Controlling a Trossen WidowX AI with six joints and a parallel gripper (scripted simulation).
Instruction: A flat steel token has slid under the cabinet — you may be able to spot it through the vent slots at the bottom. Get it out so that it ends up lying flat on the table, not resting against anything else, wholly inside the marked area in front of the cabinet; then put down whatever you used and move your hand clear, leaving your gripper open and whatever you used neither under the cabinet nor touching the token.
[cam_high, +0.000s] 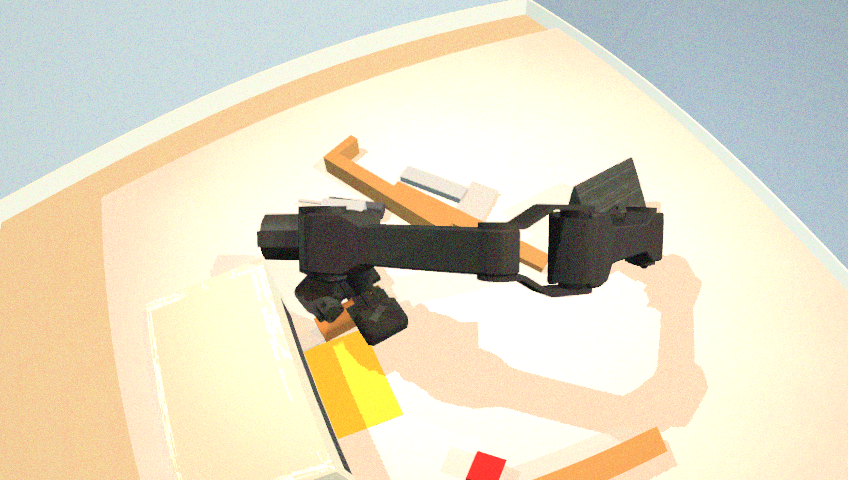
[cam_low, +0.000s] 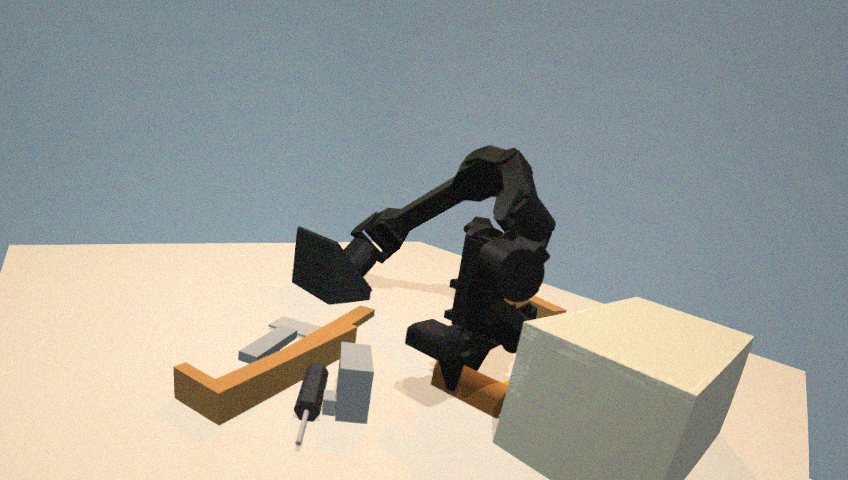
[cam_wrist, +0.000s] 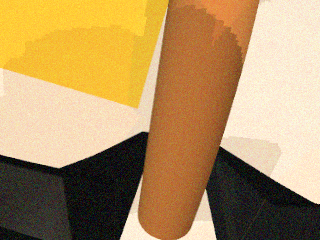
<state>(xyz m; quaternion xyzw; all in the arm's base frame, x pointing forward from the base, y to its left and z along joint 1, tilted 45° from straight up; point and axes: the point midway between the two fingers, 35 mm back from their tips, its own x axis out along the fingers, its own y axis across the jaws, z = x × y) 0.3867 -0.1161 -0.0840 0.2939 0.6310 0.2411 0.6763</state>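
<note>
Now: the long orange bar 22 cm behind my gripper tip and 4 cm to the right of it. The rest, counted from my gripper tip: dark-handled pin tool 20 cm to the right, 6 cm behind; small grey cube 17 cm to the right, 6 cm behind; grey block 14 cm to the right, 5 cm behind, 3 cm above.
</note>
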